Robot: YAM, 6 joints.
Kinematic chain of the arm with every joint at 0, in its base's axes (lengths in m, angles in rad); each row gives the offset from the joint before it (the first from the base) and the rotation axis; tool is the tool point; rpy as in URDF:
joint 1: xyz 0 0 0.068 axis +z
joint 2: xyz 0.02 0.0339 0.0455 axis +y
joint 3: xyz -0.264 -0.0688 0 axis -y
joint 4: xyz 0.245 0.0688 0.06 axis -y
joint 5: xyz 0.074 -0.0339 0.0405 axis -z
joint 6: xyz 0.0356 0 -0.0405 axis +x
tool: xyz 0 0 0 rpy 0 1.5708 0
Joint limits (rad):
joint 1: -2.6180..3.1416
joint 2: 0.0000..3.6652
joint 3: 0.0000..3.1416
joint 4: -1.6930..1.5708
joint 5: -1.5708..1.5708
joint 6: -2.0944..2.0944
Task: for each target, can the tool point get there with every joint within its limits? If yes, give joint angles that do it. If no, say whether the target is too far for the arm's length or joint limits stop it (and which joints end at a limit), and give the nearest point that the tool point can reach.
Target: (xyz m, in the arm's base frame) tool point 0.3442 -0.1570 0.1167
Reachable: yes | joints -0.3398 2.0138 1.0088 0.2284 1.2123 1.2746
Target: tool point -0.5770 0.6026 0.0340
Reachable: no: too far | nearest point -0.4446 0.4643 0.0527 | short by 0.192 m
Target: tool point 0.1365 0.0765 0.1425
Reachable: yes | joints 0.2914 1.4225 0.5319 -1.0309 -1.2719 -0.8917
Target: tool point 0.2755 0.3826 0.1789
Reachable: yes | joints 0.9500 2.4087 2.1619 -1.2964 0.0419 -1.0515
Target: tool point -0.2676 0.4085 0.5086
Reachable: yes | joints 2.0949 2.3955 2.7879 0.3673 -0.8702 0.9316
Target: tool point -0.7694 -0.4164 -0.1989
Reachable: no: too far | nearest point -0.5276 -0.3015 -0.1014 | short by 0.285 m
